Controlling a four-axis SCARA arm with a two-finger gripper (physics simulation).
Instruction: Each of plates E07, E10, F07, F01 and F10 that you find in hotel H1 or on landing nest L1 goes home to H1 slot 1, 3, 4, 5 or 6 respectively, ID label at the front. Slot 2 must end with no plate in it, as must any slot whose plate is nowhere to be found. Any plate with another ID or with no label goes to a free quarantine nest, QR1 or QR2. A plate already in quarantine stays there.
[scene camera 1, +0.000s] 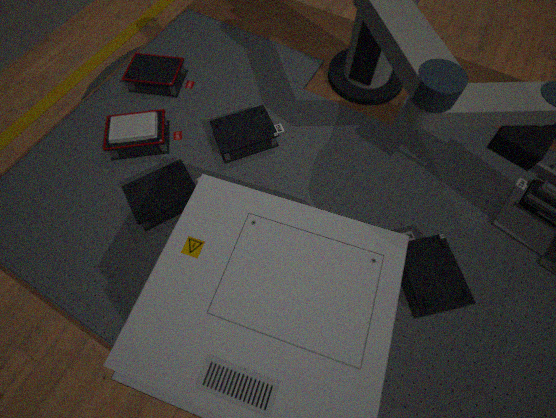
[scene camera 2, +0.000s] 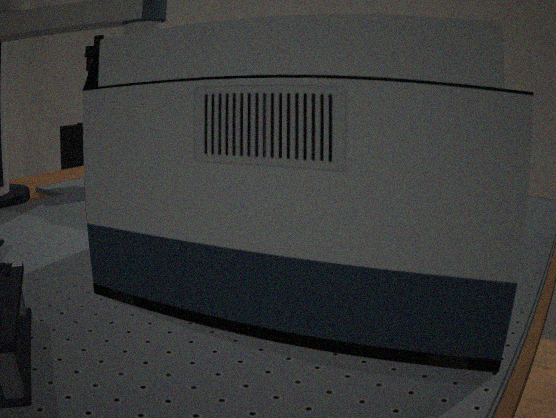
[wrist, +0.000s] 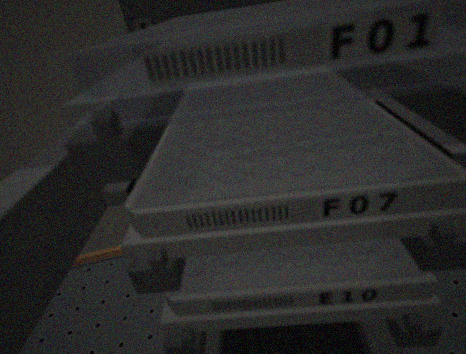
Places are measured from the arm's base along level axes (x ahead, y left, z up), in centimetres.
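Where they show: gripper, fingertip midpoint: (wrist: 265, 101); arm's base, origin of the base link: (scene camera 1: 365, 77).
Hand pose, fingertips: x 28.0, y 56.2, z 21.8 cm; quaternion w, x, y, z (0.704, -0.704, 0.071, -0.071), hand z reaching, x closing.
Note:
Each offset is from my fingertips to the top centre of the thing. "pt": to the spot under its first point.
My gripper (wrist: 265, 101) is shut on plate F07 {dx +0.1, dy +0.4, dz -0.5 cm} (wrist: 300, 140), a pale plate with its label facing the wrist camera. Plate F01 {dx +0.2, dy +0.5, dz +3.1 cm} (wrist: 305, 52) is above it and plate E10 {dx +0.2, dy +0.5, dz -4.0 cm} (wrist: 310, 272) below it, both with labels toward the camera. F07 is at a height between them; whether it touches the ledges cannot be told. Dark ledges {pt dx -4.6, dy -5.5, dz -2.0 cm} (wrist: 156, 272) of hotel H1 show beside the plates. In scene camera 1, two red-rimmed nests stand at the upper left: the farther {dx +8.5, dy -113.6, dz -15.1 cm} (scene camera 1: 154, 70) shows a dark top, the nearer {dx +29.6, dy -102.6, dz -14.1 cm} (scene camera 1: 134, 128) holds a white plate. Plates E07 and F10 do not show.
A large white cabinet {dx +52.5, dy -44.7, dz +4.0 cm} (scene camera 1: 300, 295) (scene camera 2: 300, 200) stands on the mat. Dark nests {pt dx +15.3, dy -75.0, dz -15.5 cm} (scene camera 1: 245, 132) {pt dx +42.5, dy -82.9, dz -15.6 cm} (scene camera 1: 160, 195) {pt dx +27.6, dy -16.9, dz -15.5 cm} (scene camera 1: 437, 275) stand around it. The arm's blue-capped joint (scene camera 1: 440, 82) is at the upper right. A grey fixture {pt dx +0.8, dy -0.4, dz -19.7 cm} (scene camera 1: 525, 220) shows at the right edge.

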